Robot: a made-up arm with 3 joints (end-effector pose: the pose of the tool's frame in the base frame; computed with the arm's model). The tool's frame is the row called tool. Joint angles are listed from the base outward.
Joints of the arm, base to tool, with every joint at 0 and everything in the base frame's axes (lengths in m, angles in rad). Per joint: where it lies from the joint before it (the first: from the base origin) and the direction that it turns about. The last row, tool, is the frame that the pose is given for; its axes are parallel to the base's.
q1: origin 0 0 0.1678 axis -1 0 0
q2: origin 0.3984 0.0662 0.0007 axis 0 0 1
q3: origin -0.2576 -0.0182 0.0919 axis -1 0 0
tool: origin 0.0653 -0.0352 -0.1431
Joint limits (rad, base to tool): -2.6..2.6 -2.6..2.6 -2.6..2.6
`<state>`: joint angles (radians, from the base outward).
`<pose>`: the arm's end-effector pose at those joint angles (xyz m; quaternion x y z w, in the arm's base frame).
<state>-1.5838 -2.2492 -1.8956</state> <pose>0.6192 -0.1067 0.3016 -0.4254 0.1401 0.8912 0.0725</pose>
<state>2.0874 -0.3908 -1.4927</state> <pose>0.2670 -0.0842 -0.0742 -0.2874 -0.1895 0.0422 0.9379</pose>
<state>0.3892 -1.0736 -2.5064</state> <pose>0.3902 0.3305 0.2343 0.7491 -0.5075 -0.0627 0.4212</pose>
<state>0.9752 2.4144 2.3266</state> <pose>0.6073 0.1857 0.2795 0.3545 0.5846 -0.7293 0.0285</pose>
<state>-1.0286 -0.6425 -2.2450</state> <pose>0.3137 0.0091 0.4821 -0.9468 0.1804 0.2591 0.0626</pose>
